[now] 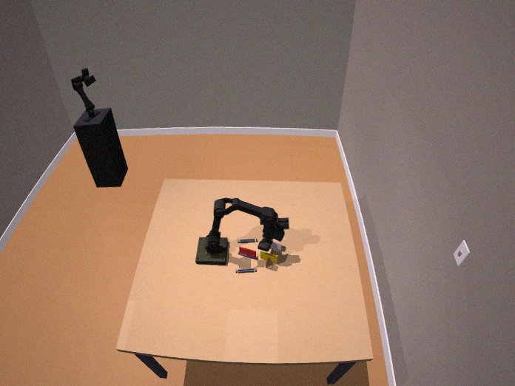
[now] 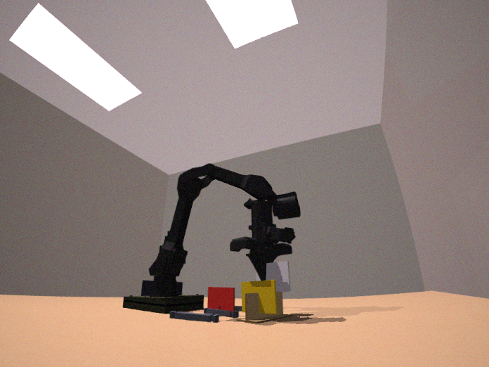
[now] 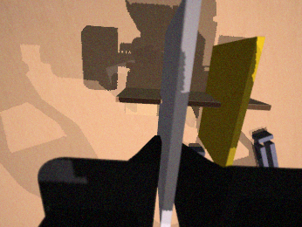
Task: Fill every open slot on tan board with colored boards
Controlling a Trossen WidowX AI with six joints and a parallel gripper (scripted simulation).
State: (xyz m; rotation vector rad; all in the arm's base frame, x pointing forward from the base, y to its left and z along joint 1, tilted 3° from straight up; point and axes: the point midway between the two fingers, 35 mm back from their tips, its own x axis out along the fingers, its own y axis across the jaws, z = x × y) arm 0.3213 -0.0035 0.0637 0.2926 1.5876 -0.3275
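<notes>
The tan board is 1 cm ahead of my gripper tip, 3 cm to the right of it and 6 cm below it. Also, from my gripper tip: red board: 12 cm behind, 1 cm to the right, 6 cm below; yellow board: 6 cm to the right, 4 cm below; grey board: 2 cm ahead, 1 cm to the right.
</notes>
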